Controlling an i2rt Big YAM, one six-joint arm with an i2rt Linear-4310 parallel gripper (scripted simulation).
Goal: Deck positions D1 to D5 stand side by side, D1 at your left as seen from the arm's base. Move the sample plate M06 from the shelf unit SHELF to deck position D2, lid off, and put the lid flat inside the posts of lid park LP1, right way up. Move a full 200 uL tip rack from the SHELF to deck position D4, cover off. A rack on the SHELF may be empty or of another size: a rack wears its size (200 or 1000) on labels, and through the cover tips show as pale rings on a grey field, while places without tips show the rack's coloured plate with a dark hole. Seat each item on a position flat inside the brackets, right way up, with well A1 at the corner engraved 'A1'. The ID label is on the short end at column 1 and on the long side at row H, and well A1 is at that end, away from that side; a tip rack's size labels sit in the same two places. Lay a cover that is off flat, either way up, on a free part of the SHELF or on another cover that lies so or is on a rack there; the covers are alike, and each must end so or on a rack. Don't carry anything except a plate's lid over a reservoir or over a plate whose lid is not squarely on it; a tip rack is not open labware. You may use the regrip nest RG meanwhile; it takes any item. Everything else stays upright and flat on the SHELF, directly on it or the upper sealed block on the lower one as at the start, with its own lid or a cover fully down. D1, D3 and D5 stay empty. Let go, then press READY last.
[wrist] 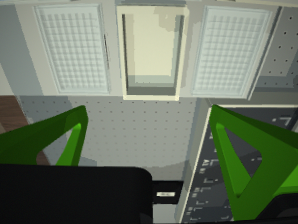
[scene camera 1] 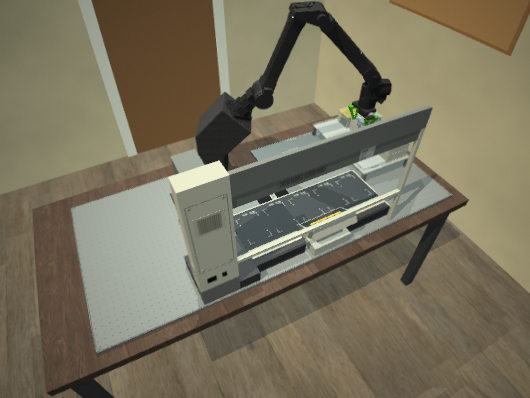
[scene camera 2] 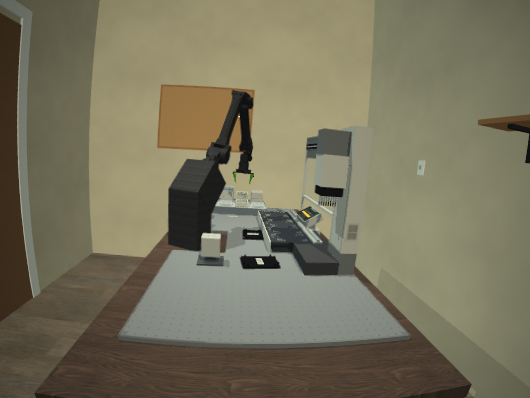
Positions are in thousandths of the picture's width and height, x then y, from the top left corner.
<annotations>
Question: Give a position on a liquid handler tower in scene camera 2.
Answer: At 682, 351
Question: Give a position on a perforated board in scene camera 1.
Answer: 248, 622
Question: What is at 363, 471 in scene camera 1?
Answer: A liquid handler tower.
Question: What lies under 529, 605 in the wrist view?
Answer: A perforated board.
</annotations>
